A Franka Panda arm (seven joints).
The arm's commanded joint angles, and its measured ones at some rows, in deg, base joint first. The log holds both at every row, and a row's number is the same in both.
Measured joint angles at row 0:
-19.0 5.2 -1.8 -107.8 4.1 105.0 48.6
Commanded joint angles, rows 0 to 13:
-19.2 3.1 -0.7 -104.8 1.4 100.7 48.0
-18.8 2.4 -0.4 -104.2 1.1 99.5 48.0
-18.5 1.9 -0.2 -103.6 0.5 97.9 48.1
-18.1 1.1 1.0 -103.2 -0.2 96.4 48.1
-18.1 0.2 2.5 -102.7 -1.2 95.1 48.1
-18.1 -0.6 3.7 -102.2 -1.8 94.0 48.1
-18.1 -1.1 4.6 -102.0 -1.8 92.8 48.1
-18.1 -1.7 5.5 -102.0 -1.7 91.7 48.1
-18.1 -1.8 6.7 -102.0 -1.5 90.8 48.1
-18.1 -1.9 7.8 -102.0 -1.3 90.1 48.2
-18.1 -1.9 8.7 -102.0 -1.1 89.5 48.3
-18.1 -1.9 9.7 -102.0 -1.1 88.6 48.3
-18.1 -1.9 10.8 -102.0 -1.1 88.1 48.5
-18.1 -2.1 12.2 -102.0 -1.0 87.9 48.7
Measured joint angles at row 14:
-17.6 -1.8 8.8 -102.3 -0.6 89.9 48.3
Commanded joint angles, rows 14 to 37:
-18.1 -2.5 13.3 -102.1 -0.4 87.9 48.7
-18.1 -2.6 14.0 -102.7 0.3 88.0 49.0
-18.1 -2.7 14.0 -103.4 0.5 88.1 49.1
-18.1 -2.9 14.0 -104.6 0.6 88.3 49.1
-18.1 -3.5 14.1 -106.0 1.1 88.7 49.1
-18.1 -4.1 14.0 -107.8 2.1 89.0 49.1
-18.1 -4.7 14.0 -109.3 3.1 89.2 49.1
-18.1 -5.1 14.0 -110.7 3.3 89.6 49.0
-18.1 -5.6 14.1 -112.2 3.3 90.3 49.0
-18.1 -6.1 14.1 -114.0 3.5 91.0 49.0
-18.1 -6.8 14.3 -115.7 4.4 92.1 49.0
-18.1 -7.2 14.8 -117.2 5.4 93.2 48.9
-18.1 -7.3 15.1 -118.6 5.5 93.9 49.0
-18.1 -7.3 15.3 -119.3 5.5 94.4 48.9
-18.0 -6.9 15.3 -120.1 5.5 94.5 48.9
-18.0 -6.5 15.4 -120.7 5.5 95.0 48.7
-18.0 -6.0 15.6 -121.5 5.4 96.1 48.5
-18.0 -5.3 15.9 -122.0 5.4 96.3 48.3
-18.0 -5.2 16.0 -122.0 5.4 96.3 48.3
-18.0 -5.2 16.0 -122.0 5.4 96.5 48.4
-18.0 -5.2 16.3 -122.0 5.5 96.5 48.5
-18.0 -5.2 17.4 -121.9 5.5 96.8 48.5
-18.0 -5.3 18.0 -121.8 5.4 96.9 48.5
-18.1 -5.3 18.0 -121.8 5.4 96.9 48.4
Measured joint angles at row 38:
-17.6 -4.4 16.3 -121.5 4.7 96.1 48.7
